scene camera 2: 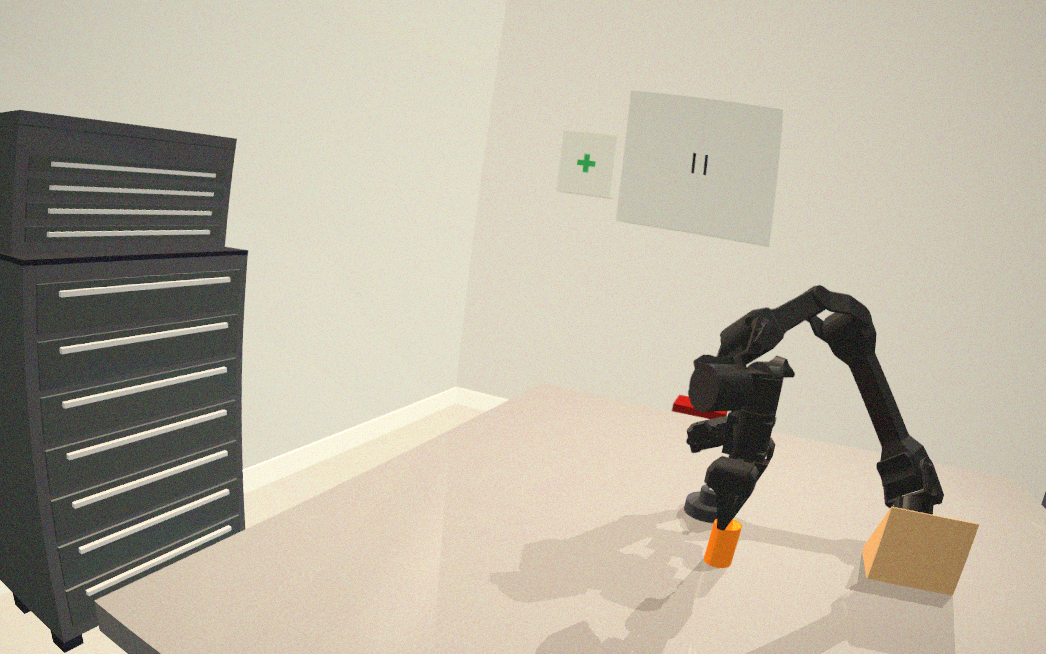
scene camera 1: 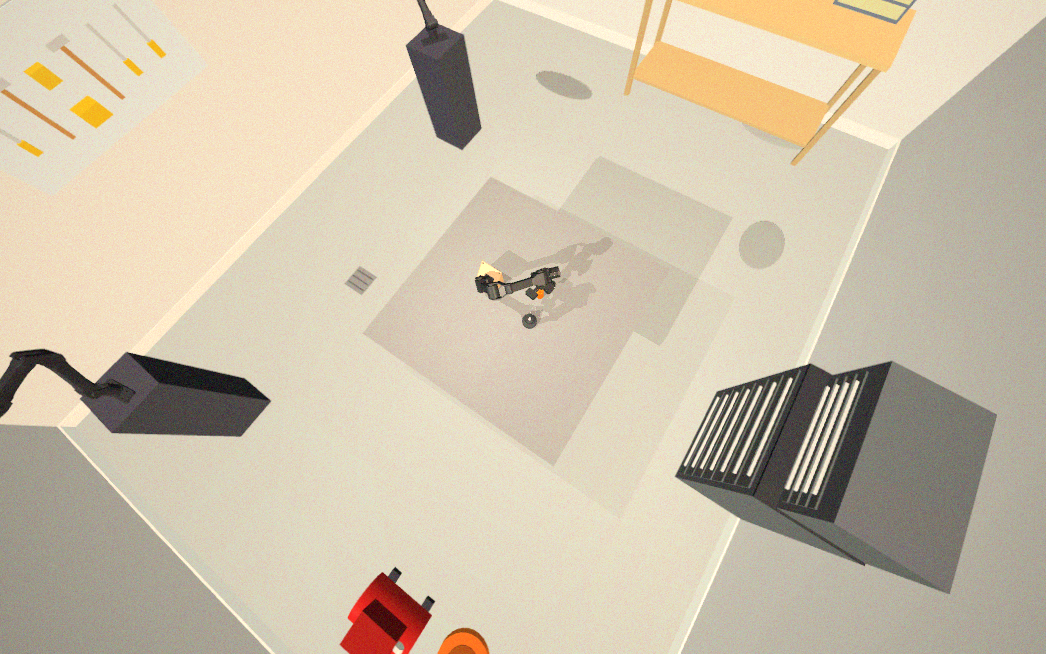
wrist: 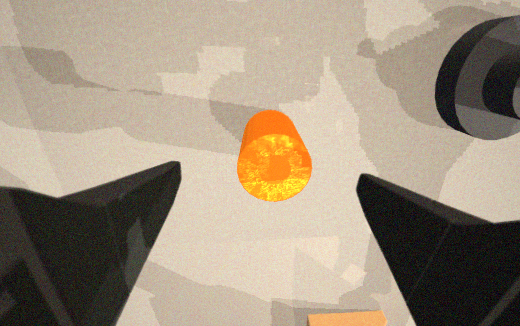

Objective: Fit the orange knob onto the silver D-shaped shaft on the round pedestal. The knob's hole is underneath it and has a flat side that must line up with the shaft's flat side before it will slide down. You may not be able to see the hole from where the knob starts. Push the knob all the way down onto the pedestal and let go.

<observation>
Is my gripper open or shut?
Open.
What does my gripper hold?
Nothing.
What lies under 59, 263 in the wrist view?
My gripper.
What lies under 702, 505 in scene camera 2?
A dark round pedestal.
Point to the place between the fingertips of my gripper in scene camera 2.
728, 517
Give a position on an orange knob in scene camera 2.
721, 547
</observation>
